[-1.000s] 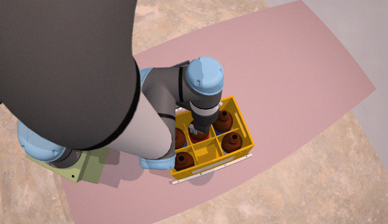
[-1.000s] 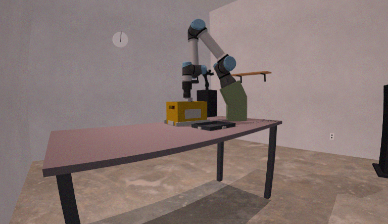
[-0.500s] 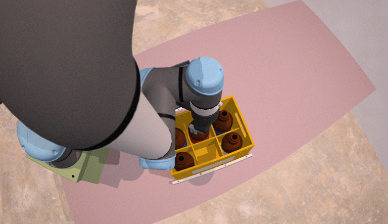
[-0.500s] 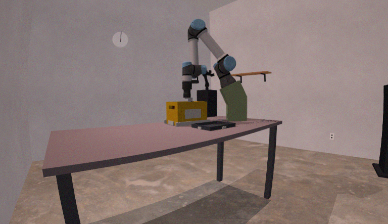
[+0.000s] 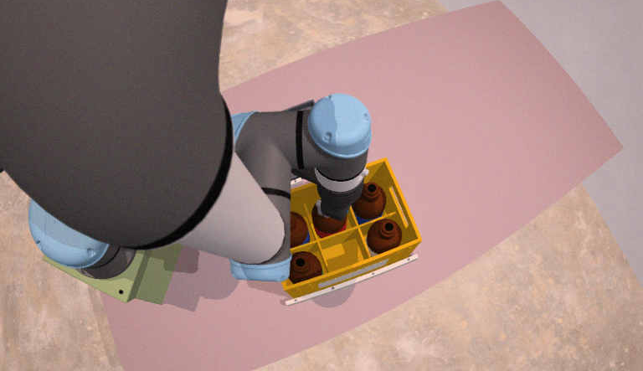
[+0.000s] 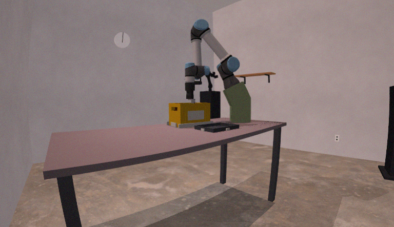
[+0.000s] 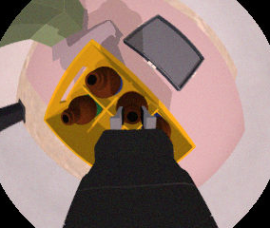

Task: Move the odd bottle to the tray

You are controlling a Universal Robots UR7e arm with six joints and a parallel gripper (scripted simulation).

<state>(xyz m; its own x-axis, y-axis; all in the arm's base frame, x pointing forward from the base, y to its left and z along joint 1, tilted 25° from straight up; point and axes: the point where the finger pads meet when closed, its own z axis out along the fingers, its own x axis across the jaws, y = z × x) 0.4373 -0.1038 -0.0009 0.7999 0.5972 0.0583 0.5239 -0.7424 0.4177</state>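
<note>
Now: the crate 80 mm below my hand, 50 mm to the right of it and 10 mm behind it. Also, from my hand: glass bottle: 100 mm to the right, 70 mm below, 70 mm ahead; dark tray: 230 mm to the left, 150 mm below.
</note>
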